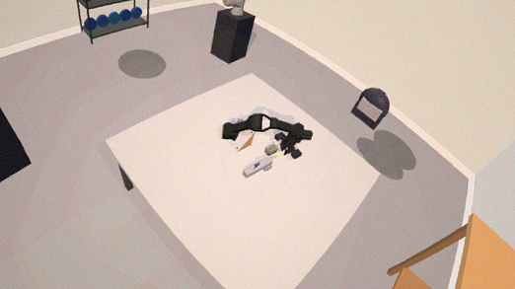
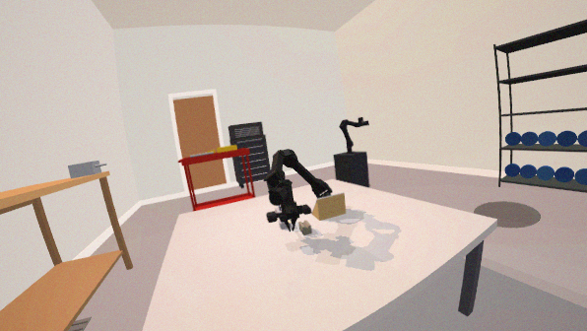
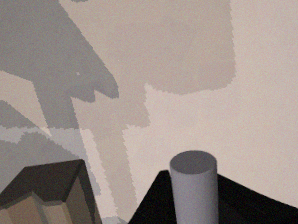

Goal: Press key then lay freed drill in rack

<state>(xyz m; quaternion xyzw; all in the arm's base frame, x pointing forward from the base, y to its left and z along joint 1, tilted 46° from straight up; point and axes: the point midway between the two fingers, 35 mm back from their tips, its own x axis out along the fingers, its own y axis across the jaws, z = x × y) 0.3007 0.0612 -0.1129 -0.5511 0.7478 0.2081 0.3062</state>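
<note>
Right now my gripper tip is 80 mm past the brown rack, 20 mm to the left of it and 20 mm above it. Round my gripper tip: dark blue key: 50 mm behind, 220 mm to the right, 20 mm above; grey block: 50 mm behind, 200 mm to the right.
</note>
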